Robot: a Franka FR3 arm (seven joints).
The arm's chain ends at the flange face. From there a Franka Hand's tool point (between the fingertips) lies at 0.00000 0.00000 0.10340 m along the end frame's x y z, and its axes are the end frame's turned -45 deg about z.
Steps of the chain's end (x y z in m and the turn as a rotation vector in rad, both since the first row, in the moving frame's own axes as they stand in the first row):
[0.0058 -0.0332 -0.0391 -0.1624 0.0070 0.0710]
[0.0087 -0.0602 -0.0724 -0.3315 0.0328 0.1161]
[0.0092 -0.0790 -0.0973 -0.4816 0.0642 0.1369]
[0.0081 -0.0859 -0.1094 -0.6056 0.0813 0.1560]
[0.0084 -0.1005 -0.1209 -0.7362 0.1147 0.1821]
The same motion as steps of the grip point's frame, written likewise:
[0.0158 -0.0075 -0.0405 -0.1198 -0.1099 0.0710]
[0.0258 -0.0116 -0.0781 -0.2576 -0.2112 0.1161]
[0.0305 -0.0132 -0.1092 -0.3859 -0.2951 0.1369]
[0.0268 -0.0109 -0.1281 -0.4857 -0.3707 0.1560]
[0.0305 -0.0128 -0.1482 -0.6017 -0.4395 0.1821]

